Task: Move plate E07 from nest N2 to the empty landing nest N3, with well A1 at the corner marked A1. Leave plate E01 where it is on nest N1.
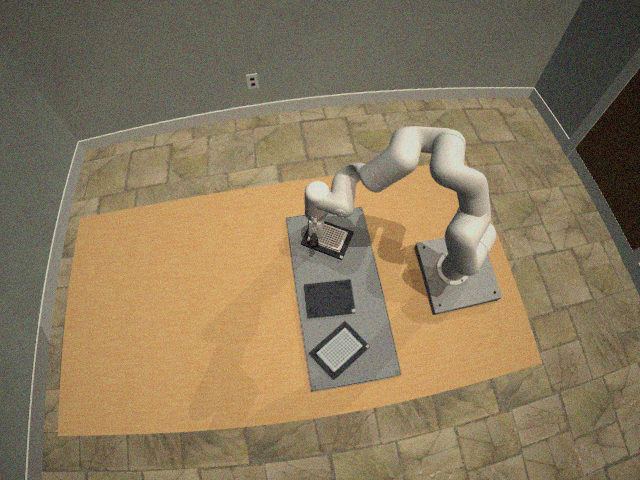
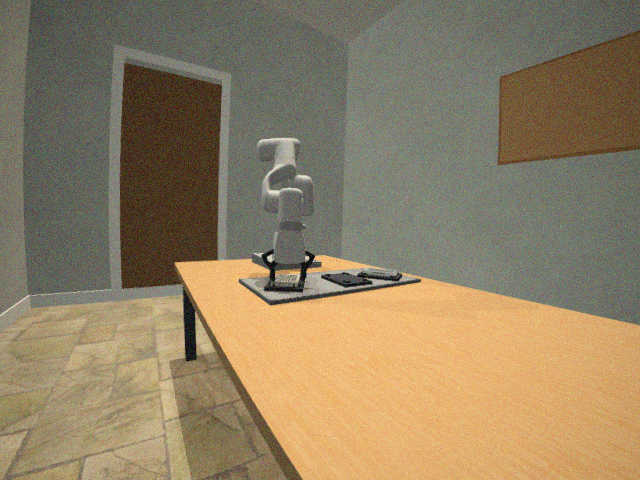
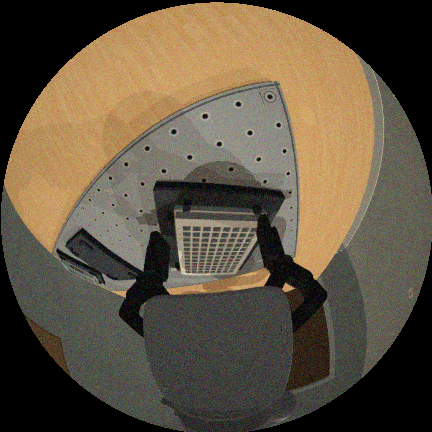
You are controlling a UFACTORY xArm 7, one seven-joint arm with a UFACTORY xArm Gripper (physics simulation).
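Observation:
My gripper (image 1: 313, 240) (image 2: 287, 280) (image 3: 208, 231) is open and empty, low over a cream plate (image 1: 334, 237) (image 2: 286, 277) (image 3: 217, 250), with one finger at each long side. Whether the fingers touch it cannot be told. The plate lies in a black nest (image 2: 283, 289) (image 3: 217, 195) at one end of the grey board. The empty black nest (image 1: 329, 298) (image 2: 346, 279) (image 3: 102, 255) lies at the middle of the board. A paler plate (image 1: 339, 349) (image 2: 379, 271) sits in a turned nest (image 1: 334, 374) at the other end. Plate labels and well A1 cannot be read.
The grey board (image 1: 382, 356) (image 2: 408, 280) (image 3: 220, 130) has rows of holes and lies on the wooden table (image 1: 180, 284) (image 2: 439, 372). The arm's base plate (image 1: 460, 297) stands beside the board. The nests stand up slightly from the board.

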